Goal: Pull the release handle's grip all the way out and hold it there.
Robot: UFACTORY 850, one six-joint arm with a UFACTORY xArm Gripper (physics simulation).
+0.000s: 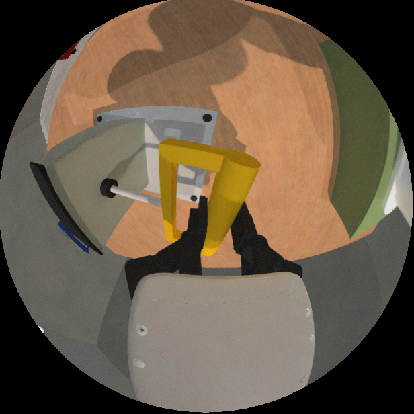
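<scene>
The release handle is a yellow frame (167,192) with a thick round grip bar (229,192) on its right side. A thin light rod (137,195) runs from a black collar (109,188) on the housing to the yellow frame. My gripper (219,208) is shut on the grip, one black finger on each side of its lower part; the left finger reaches into the opening of the frame. The pale grey-green housing (95,160) stands to the left on a light grey base plate (182,112). How the rod joins the frame is partly hidden behind the frame.
The housing's black edge (65,210) and a blue part (73,237) are at the left. A green block or bin (357,140) stands at the right on the wooden table (285,200). A red thing (67,51) shows at the upper left. Shadows fall across the top.
</scene>
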